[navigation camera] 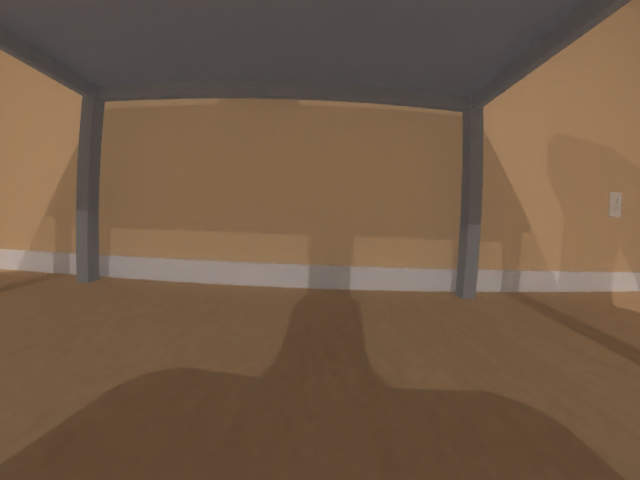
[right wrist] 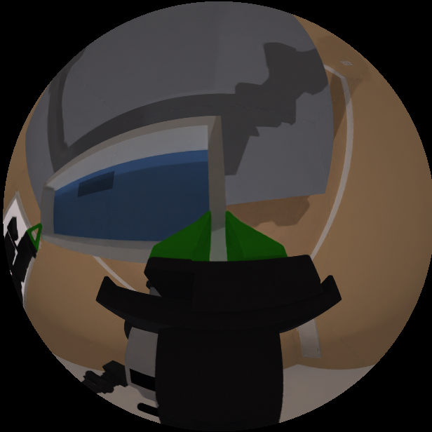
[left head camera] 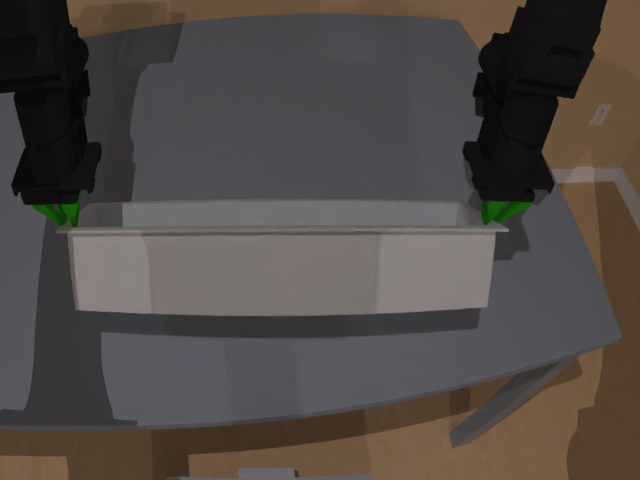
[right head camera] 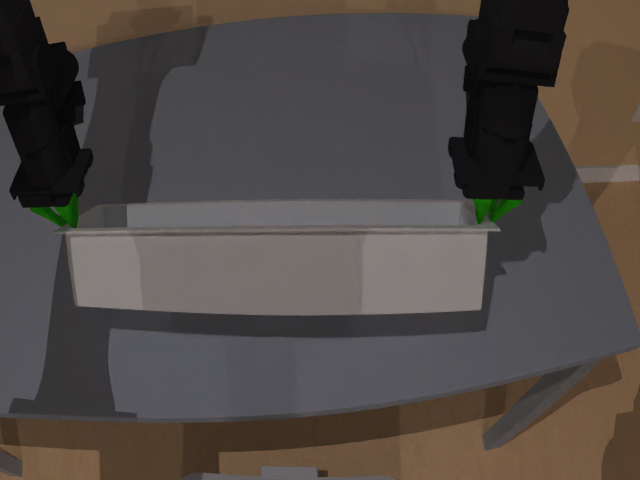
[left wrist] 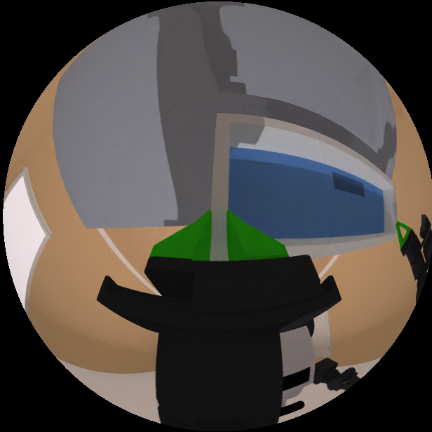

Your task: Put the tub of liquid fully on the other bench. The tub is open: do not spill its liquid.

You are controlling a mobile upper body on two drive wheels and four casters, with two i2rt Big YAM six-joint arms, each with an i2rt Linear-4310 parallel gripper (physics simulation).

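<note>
The open white tub [left head camera: 268, 273] [right head camera: 268, 273] [left wrist: 220, 165] [right wrist: 216, 165] is upright and looks level over the grey bench [left head camera: 310, 129] [right head camera: 310, 129] [left wrist: 115, 125] [right wrist: 275, 175]. Its outline lies within the bench top, with a shadow along its near side. I cannot tell whether its bottom touches the bench. Blue liquid [left wrist: 300, 200] [right wrist: 135, 200] lies inside, below the rim; no spill shows. My left gripper [left head camera: 70, 225] [right head camera: 68, 226] [left wrist: 218, 215] is shut on the tub's left end rim. My right gripper [left head camera: 491, 223] [right head camera: 484, 222] [right wrist: 217, 216] is shut on its right end rim.
The bench's near edge runs across below the tub in both head views. A bench leg [left head camera: 511, 400] [right head camera: 540, 405] stands at the lower right. The navigation camera shows the bench's underside [navigation camera: 284, 41], two legs [navigation camera: 88, 186] [navigation camera: 471, 201] and a wall [navigation camera: 279, 170] behind them.
</note>
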